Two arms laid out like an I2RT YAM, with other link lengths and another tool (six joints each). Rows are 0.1 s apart.
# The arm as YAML. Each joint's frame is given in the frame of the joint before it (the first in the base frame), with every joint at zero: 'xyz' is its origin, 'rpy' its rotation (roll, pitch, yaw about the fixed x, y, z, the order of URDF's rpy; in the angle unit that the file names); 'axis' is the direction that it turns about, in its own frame. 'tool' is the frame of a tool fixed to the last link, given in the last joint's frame.
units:
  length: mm
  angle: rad
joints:
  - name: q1
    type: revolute
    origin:
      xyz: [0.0, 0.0, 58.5]
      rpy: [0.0, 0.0, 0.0]
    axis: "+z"
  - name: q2
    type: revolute
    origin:
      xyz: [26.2, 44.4, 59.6]
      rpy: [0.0, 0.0, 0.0]
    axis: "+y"
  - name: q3
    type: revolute
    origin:
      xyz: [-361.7, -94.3, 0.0]
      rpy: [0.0, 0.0, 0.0]
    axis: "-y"
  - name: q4
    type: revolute
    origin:
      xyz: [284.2, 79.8, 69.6]
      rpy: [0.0, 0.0, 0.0]
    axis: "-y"
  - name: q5
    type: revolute
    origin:
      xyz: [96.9, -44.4, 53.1]
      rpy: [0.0, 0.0, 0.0]
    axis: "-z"
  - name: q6
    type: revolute
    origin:
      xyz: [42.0, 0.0, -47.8]
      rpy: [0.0, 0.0, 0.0]
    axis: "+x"
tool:
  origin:
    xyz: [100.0, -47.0, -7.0]
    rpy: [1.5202, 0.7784, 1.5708]
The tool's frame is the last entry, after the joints.
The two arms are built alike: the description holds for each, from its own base.
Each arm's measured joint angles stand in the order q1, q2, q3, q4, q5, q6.
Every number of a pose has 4 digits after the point.
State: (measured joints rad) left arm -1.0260 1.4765 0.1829 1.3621 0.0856 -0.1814; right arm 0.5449 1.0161 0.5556 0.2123 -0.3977 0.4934
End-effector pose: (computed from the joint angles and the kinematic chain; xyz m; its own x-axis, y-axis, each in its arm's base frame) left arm 0.1286 -0.3549 0.2468 0.5432 0.2064 -0.8138 0.6905 0.4415 0.5729; right arm 0.2971 0.1864 0.2796 -0.8258 0.5341 -0.1812 -0.0515 0.2486 0.9672
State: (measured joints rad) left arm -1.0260 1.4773 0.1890 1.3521 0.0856 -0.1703; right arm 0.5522 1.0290 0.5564 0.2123 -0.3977 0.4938
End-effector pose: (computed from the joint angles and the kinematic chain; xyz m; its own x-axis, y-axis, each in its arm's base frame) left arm 0.1295 -0.3564 0.2460 0.5492 0.2141 -0.8078 0.6859 0.4368 0.5820; right arm 0.2976 0.1897 0.2758 -0.8315 0.5270 -0.1756 -0.0430 0.2542 0.9662
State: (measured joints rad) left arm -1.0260 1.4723 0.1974 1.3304 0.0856 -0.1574; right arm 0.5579 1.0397 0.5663 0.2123 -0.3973 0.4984
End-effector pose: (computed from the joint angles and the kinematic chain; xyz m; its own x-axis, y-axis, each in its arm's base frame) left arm 0.1304 -0.3580 0.2452 0.5548 0.2248 -0.8010 0.6813 0.4298 0.5925; right arm 0.2991 0.1931 0.2772 -0.8345 0.5239 -0.1710 -0.0399 0.2520 0.9669
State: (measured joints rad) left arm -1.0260 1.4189 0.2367 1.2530 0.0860 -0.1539; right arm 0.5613 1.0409 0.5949 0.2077 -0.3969 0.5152
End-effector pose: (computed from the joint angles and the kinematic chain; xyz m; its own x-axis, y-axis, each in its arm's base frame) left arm 0.1320 -0.3607 0.2611 0.5637 0.2155 -0.7974 0.6748 0.4366 0.5950; right arm 0.3013 0.1964 0.2899 -0.8330 0.5281 -0.1647 -0.0454 0.2314 0.9718
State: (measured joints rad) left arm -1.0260 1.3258 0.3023 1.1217 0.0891 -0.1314; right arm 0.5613 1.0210 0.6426 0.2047 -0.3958 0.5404
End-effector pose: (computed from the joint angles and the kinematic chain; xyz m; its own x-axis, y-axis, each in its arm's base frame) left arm 0.1324 -0.3622 0.2900 0.5912 0.2042 -0.7802 0.6545 0.4439 0.6121; right arm 0.3023 0.1976 0.3198 -0.8242 0.5410 -0.1675 -0.0779 0.1846 0.9797
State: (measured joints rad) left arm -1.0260 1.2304 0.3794 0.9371 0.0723 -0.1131; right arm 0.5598 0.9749 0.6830 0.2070 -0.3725 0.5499
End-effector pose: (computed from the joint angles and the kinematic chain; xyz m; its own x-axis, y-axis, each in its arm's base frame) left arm 0.1348 -0.3615 0.3151 0.5940 0.2288 -0.7712 0.6409 0.4448 0.6256; right arm 0.2989 0.1912 0.3566 -0.7973 0.5710 -0.1956 -0.1415 0.1383 0.9802
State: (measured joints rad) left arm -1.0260 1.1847 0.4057 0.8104 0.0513 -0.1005; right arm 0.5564 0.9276 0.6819 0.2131 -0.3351 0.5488
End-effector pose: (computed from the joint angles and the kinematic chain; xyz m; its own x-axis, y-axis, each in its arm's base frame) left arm 0.1363 -0.3584 0.3135 0.5744 0.2816 -0.7686 0.6430 0.4260 0.6365; right arm 0.2932 0.1797 0.3728 -0.7638 0.6079 -0.2170 -0.1816 0.1202 0.9760
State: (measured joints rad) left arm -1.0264 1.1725 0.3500 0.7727 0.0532 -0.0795; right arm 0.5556 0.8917 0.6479 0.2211 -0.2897 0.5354
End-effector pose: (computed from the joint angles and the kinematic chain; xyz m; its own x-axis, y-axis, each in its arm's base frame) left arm 0.1303 -0.3493 0.2809 0.5572 0.3407 -0.7573 0.6592 0.3731 0.6529; right arm 0.2891 0.1686 0.3683 -0.7308 0.6412 -0.2343 -0.1946 0.1332 0.9718
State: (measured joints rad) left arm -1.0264 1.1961 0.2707 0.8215 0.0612 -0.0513; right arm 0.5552 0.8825 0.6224 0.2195 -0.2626 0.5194
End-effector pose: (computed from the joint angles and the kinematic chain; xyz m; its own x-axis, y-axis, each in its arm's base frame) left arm 0.1236 -0.3401 0.2458 0.5581 0.3793 -0.7380 0.6652 0.3273 0.6712; right arm 0.2889 0.1631 0.3576 -0.7140 0.6556 -0.2457 -0.1878 0.1587 0.9693
